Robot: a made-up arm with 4 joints.
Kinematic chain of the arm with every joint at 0, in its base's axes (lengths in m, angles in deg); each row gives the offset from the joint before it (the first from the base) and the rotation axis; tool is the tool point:
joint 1: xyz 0 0 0.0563 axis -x
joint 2: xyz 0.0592 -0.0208 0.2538 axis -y
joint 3: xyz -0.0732 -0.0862 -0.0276 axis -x
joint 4: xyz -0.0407 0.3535 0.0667 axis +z
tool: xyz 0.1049 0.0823 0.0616
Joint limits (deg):
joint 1: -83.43..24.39
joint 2: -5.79..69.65
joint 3: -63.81..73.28
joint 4: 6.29..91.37
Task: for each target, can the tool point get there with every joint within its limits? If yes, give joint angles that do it. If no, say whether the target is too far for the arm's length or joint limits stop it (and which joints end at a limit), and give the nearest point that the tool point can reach.
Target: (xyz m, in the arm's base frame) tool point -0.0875 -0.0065 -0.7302
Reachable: no: joint limits stop it (at a limit: joint 1, joint 3) | nearest point -0.0119 0.0505 -0.2054 | short by 0.533 m
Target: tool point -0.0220 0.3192 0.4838
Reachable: yes | joints -3.18 9.68 -8.20 25.16
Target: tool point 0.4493 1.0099 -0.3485
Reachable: no: too far | nearest point 0.2016 0.3727 -0.0152 | short by 0.761 m
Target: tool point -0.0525 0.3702 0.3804
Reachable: yes | joints 5.43 33.83 -6.04 15.55
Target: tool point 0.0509 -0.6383 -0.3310
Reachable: no: joint limits stop it (at a limit: joint 1, joint 3, joint 4) | nearest point 0.0486 -0.6824 0.1098 | short by 0.443 m
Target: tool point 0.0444 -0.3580 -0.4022
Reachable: no: joint limits stop it (at a limit: joint 1, joint 3) | nearest point 0.0506 0.0457 -0.2075 | short by 0.448 m
